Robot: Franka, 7 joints.
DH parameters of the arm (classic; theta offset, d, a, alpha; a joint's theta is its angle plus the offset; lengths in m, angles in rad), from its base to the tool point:
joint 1: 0 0.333 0 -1.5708
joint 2: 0 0 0 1.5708
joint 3: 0 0.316 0.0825 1.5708
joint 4: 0 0 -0.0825 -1.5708
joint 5: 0 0.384 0 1.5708
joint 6: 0 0 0.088 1.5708
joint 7: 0 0.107 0 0
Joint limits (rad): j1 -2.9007..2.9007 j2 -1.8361..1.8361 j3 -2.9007..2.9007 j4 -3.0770..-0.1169 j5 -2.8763..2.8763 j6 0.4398..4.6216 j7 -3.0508..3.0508
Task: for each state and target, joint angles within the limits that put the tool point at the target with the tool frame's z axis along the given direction. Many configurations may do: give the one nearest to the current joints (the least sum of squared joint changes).
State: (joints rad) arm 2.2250 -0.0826 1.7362 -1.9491 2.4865 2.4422 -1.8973
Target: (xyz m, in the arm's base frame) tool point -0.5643 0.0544 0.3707 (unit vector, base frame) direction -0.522 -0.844 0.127
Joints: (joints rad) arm 1.8490 0.3711 1.1259 -2.1583 1.6838 1.9608 -1.8973
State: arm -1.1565 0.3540 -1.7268 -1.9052 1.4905 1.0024 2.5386
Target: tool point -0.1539 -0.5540 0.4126 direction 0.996 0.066 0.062
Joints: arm -1.2019 0.6638 -1.1200 -1.7647 1.7036 0.6396 2.5386
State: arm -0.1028 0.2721 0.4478 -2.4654 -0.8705 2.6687 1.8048
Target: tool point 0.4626 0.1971 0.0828 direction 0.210 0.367 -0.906
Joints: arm -0.0666 0.7598 0.2878 -2.2869 -0.7873 3.3540 1.8048
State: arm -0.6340 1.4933 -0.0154 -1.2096 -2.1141 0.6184 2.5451
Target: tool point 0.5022 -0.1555 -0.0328 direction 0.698 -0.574 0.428
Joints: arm -0.2032 1.1553 0.0220 -1.9895 -2.6555 1.1163 2.5451
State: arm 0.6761 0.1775 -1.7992 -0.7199 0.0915 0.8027 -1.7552
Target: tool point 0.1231 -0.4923 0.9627 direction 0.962 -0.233 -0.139
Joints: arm 0.8298 -0.3739 -1.7369 -0.7892 0.6030 1.9251 -1.7552
